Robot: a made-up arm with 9 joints. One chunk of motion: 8 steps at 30 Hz.
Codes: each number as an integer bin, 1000 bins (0 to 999) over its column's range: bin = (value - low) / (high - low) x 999, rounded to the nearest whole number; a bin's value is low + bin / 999 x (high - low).
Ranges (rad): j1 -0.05..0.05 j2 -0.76..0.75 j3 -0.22..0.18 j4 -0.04..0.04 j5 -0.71..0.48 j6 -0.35..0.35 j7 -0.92..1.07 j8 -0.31..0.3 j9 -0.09..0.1
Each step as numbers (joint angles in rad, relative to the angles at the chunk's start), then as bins.
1 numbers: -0.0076 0.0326 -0.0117 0.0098 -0.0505 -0.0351 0.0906 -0.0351 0.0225
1 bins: 424 524 520 622 554 449 507 450 592
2 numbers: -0.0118 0.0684 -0.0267 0.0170 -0.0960 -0.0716 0.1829 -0.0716 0.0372
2 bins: 382 548 483 712 515 397 554 390 669
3 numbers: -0.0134 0.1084 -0.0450 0.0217 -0.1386 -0.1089 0.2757 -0.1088 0.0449
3 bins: 366 575 437 770 480 344 600 330 709
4 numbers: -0.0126 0.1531 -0.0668 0.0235 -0.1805 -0.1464 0.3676 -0.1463 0.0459
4 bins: 374 604 383 793 445 291 646 268 715
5 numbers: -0.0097 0.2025 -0.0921 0.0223 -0.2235 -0.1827 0.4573 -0.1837 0.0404
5 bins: 403 637 319 778 408 239 691 207 686
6 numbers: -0.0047 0.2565 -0.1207 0.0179 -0.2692 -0.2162 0.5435 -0.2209 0.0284
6 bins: 453 673 248 723 370 191 735 146 623
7 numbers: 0.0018 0.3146 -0.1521 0.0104 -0.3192 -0.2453 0.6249 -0.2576 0.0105
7 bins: 517 711 170 629 328 149 776 86 528
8 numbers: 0.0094 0.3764 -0.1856 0.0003 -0.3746 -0.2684 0.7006 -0.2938 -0.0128
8 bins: 593 752 86 503 282 116 814 27 406
